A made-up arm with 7 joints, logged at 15 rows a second.
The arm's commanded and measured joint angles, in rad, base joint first. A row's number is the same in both.
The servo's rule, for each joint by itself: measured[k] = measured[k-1] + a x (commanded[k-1-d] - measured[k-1]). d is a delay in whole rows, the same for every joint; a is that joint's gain. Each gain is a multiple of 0.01, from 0.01 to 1. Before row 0 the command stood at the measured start. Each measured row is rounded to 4 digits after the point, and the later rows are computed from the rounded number. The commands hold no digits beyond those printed.
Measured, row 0: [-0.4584 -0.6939 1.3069 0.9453 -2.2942 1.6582 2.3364]
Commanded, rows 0 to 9: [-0.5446 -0.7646 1.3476 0.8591 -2.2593 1.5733 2.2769]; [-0.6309 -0.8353 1.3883 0.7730 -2.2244 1.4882 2.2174]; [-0.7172 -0.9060 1.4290 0.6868 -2.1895 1.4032 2.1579]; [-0.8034 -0.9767 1.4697 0.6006 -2.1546 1.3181 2.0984]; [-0.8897 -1.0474 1.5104 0.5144 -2.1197 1.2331 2.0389]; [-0.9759 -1.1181 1.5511 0.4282 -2.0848 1.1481 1.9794]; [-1.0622 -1.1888 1.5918 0.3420 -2.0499 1.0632 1.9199]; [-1.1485 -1.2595 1.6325 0.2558 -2.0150 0.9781 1.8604]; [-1.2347 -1.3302 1.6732 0.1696 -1.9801 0.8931 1.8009]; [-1.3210 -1.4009 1.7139 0.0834 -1.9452 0.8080 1.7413]
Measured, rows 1 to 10: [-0.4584 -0.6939 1.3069 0.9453 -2.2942 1.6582 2.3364]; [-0.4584 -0.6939 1.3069 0.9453 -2.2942 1.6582 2.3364]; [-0.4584 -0.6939 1.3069 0.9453 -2.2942 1.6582 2.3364]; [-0.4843 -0.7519 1.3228 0.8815 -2.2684 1.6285 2.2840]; [-0.5283 -0.8203 1.3483 0.8012 -2.2358 1.5794 2.2254]; [-0.5850 -0.8906 1.3798 0.7165 -2.2015 1.5177 2.1660]; [-0.6505 -0.9612 1.4149 0.6307 -2.1668 1.4478 2.1065]; [-0.7223 -1.0319 1.4521 0.5446 -2.1319 1.3727 2.0470]; [-0.7984 -1.1026 1.4907 0.4585 -2.0970 1.2941 1.9875]; [-0.8775 -1.1733 1.5301 0.3723 -2.0621 1.2133 1.9280]
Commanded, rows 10 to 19: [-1.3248 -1.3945 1.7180 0.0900 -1.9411 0.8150 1.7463]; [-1.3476 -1.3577 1.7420 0.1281 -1.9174 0.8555 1.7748]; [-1.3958 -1.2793 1.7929 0.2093 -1.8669 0.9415 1.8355]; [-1.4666 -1.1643 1.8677 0.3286 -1.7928 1.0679 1.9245]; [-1.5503 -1.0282 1.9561 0.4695 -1.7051 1.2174 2.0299]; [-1.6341 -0.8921 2.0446 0.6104 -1.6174 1.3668 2.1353]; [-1.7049 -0.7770 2.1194 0.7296 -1.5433 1.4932 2.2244]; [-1.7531 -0.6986 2.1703 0.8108 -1.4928 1.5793 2.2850]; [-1.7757 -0.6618 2.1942 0.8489 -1.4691 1.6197 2.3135]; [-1.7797 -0.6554 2.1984 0.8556 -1.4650 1.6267 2.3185]
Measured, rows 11 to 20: [-0.9588 -1.2440 1.5700 0.2861 -2.0272 1.1310 1.8685]; [-1.0416 -1.3147 1.6102 0.1999 -1.9923 1.0477 1.8090]; [-1.1254 -1.3854 1.6506 0.1137 -1.9574 0.9638 1.7494]; [-1.1852 -1.3929 1.6769 0.0962 -1.9453 0.9117 1.7467]; [-1.2339 -1.3640 1.7023 0.1198 -1.9247 0.8920 1.7714]; [-1.2825 -1.2945 1.7376 0.1860 -1.8819 0.9093 1.8278]; [-1.3377 -1.1877 1.7883 0.2915 -1.8160 0.9648 1.9129]; [-1.4015 -1.0569 1.8537 0.4232 -1.7339 1.0532 2.0159]; [-1.4713 -0.9218 1.9282 0.5617 -1.6477 1.1630 2.1210]; [-1.5414 -0.8031 2.0028 0.6859 -1.5704 1.2786 2.2120]
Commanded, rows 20 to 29: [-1.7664 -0.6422 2.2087 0.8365 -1.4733 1.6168 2.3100]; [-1.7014 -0.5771 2.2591 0.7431 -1.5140 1.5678 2.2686]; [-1.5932 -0.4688 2.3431 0.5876 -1.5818 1.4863 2.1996]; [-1.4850 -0.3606 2.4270 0.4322 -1.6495 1.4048 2.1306]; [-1.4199 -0.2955 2.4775 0.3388 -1.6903 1.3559 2.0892]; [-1.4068 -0.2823 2.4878 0.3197 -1.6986 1.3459 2.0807]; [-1.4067 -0.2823 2.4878 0.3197 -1.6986 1.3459 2.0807]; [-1.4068 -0.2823 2.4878 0.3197 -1.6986 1.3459 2.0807]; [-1.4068 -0.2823 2.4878 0.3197 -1.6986 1.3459 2.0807]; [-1.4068 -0.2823 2.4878 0.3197 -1.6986 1.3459 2.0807]
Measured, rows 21 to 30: [-1.6049 -0.7174 2.0681 0.7783 -1.5130 1.3838 2.2762]; [-1.6561 -0.6718 2.1173 0.8305 -1.4805 1.4664 2.3090]; [-1.6932 -0.6584 2.1489 0.8491 -1.4690 1.5225 2.3174]; [-1.7152 -0.6451 2.1722 0.8398 -1.4722 1.5555 2.3109]; [-1.7111 -0.5893 2.2061 0.7682 -1.5031 1.5598 2.2737]; [-1.6757 -0.4905 2.2595 0.6346 -1.5613 1.5341 2.2085]; [-1.6185 -0.3840 2.3248 0.4848 -1.6266 1.4888 2.1399]; [-1.5589 -0.3114 2.3844 0.3768 -1.6737 1.4423 2.0953]; [-1.5133 -0.2875 2.4247 0.3345 -1.6921 1.4086 2.0825]; [-1.4813 -0.2832 2.4493 0.3235 -1.6969 1.3867 2.0809]
